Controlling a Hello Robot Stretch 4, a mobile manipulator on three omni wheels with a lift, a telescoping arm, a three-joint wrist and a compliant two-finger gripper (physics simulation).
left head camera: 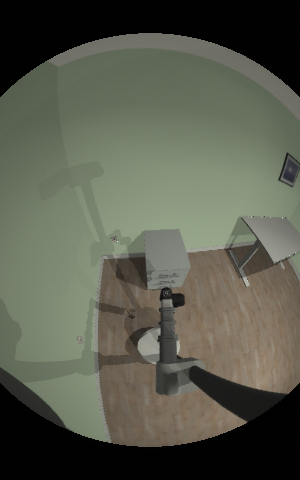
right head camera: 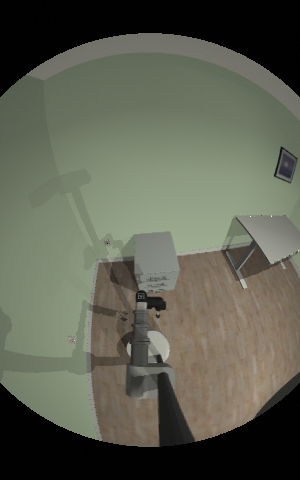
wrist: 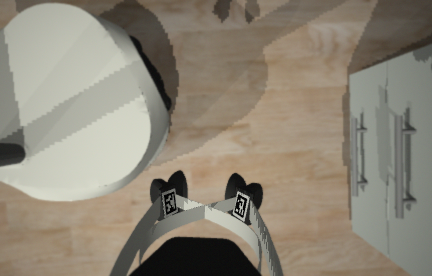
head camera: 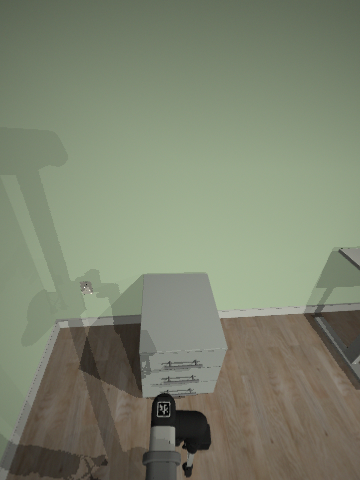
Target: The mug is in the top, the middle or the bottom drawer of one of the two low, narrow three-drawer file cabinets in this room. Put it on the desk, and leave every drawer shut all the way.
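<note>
A grey three-drawer file cabinet stands against the green wall; its three handles face me and its drawers look shut. In the wrist view, part of the cabinet front with two handles shows at the right. My gripper is open and empty, pointing down over the floor in front of the cabinet, apart from the handles. In the head view, the gripper shows small below the wrist. The desk stands to the right, its corner at the edge of the head view. The mug and second cabinet do not show.
My round white base is below the arm, left of the gripper in the wrist view. A side wall is close on the left. The desk's metal foot stands on the floor. A framed picture hangs at the right.
</note>
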